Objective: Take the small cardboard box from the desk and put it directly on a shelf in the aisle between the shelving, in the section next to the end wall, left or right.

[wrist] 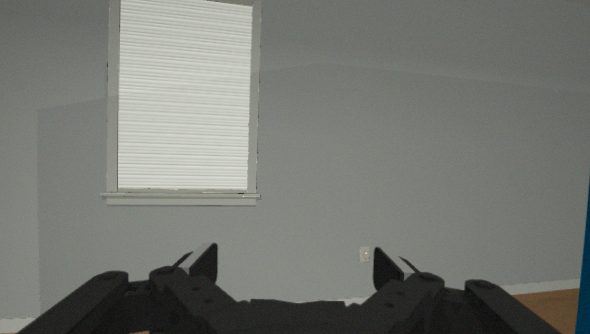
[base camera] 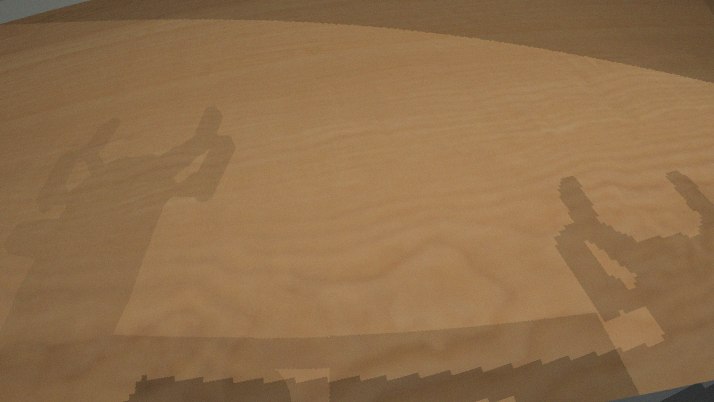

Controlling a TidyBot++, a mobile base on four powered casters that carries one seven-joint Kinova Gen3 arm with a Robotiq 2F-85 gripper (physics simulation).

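Frame: origin at the arm's base, x ahead, y left, z up, level; centimetres.
Where they show: gripper, fingertip midpoint: (wrist: 295, 262).
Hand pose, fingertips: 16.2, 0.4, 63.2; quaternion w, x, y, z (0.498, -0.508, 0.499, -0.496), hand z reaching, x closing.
Things, the pixels of their top centre, and the offset from my fingertips, as dx, dy, dz. "spot": a spot on its surface instead. Level surfaces: height alone.
- window, surface spot: (wrist: 184, 100) spot: +154.9, +69.9, +36.8
- small wall outlet, middle of its top: (wrist: 364, 246) +179.7, -50.2, -57.1
- wooden floor, its level: dz -102.8
My gripper (wrist: 295, 262) is open in the wrist view, its two black fingers wide apart with the grey wall showing between them. The small cardboard box and the desk do not show in either view. A narrow strip of a blue shelving unit (wrist: 584, 260) stands at the right edge of the wrist view, to the right of my gripper. Its shelves and the aisle are not visible.
A grey wall (wrist: 425, 160) with a window (wrist: 184, 100) at the left and a small wall outlet (wrist: 365, 254) fills most of the wrist view. The wooden floor (base camera: 350, 175) (wrist: 550, 310) carries shadows of the arm and gripper in the base view.
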